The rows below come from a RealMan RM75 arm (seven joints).
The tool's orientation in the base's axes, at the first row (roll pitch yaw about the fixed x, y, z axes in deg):
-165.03, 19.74, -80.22
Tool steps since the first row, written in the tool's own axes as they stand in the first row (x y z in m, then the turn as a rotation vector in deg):
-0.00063, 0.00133, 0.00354, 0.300, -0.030, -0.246
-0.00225, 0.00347, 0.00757, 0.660, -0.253, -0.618
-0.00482, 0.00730, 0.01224, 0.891, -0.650, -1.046
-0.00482, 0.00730, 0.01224, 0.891, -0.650, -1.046
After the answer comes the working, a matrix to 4 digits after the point.
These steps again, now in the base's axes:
-0.00068, 0.00177, -0.00333, 0.028, -0.366, 0.130
-0.00221, 0.00458, -0.00697, 0.227, -0.818, 0.401
-0.00539, 0.00837, -0.01128, 0.563, -1.158, 0.808
-0.00539, 0.00837, -0.01128, 0.563, -1.158, 0.808

The tool's axes in the first row as the columns of a matrix, in the base's axes (rounded; the answer above uses it unrounded):
0.1599, -0.9668, 0.1991
-0.9276, -0.0781, 0.3654
-0.3378, -0.2431, -0.9093

